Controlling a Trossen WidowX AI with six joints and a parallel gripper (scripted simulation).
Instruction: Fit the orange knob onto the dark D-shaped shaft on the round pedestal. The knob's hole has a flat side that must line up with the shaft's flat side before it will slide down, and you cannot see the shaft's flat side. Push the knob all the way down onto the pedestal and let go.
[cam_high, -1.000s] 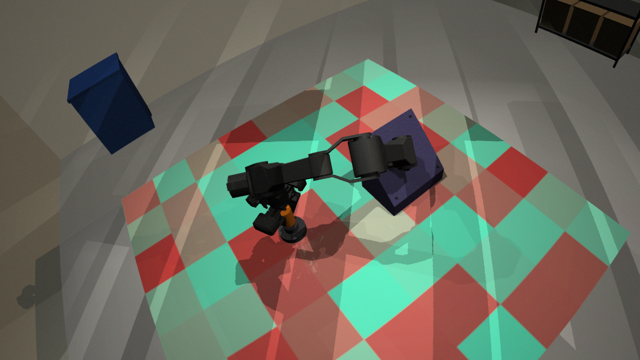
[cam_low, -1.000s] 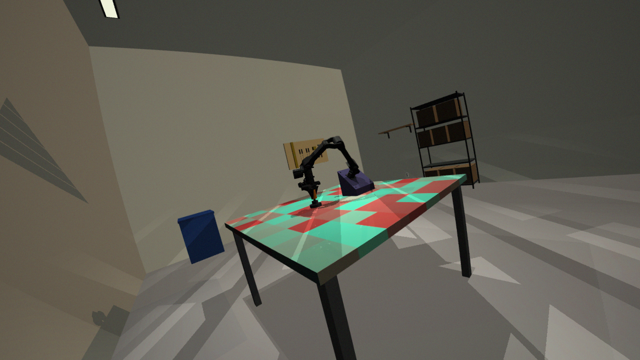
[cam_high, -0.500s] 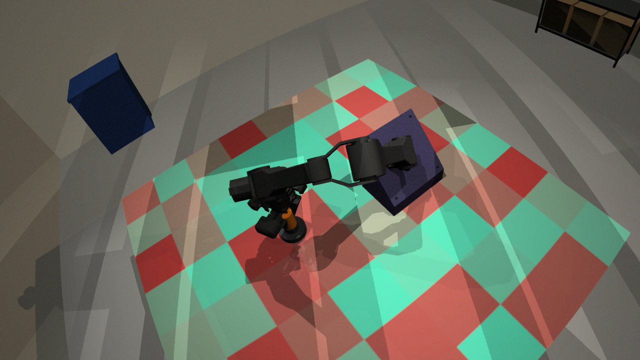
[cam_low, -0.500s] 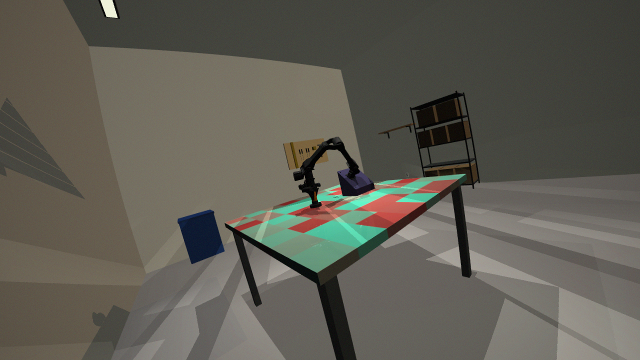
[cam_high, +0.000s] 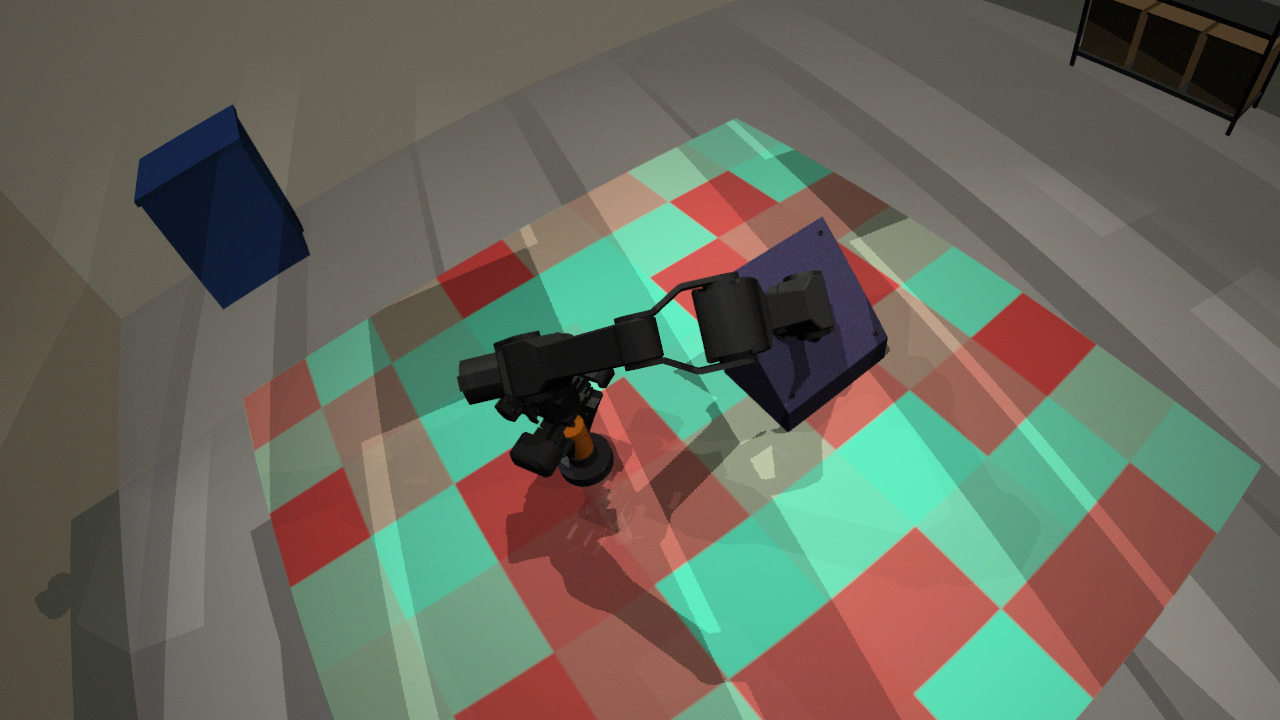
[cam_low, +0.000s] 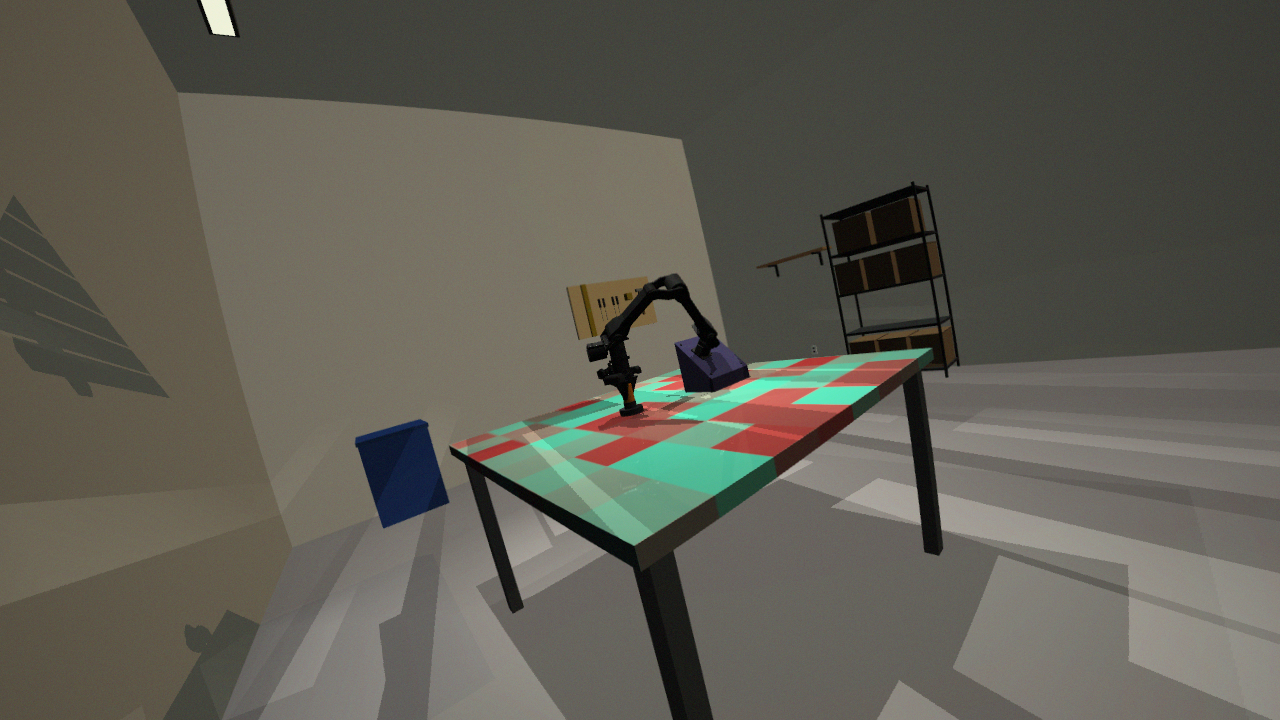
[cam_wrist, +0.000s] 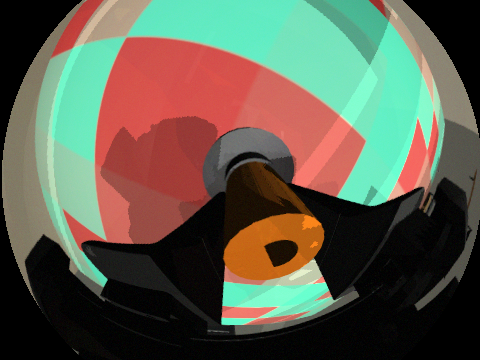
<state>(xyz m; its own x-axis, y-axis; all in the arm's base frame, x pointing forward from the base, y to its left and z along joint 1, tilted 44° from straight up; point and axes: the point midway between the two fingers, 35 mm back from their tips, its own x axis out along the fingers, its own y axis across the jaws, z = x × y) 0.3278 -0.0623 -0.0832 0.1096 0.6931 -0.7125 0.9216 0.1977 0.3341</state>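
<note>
Now: the orange knob 2 cm above my gripper tip. Round my gripper tip: round dark pedestal (2 cm below).
</note>
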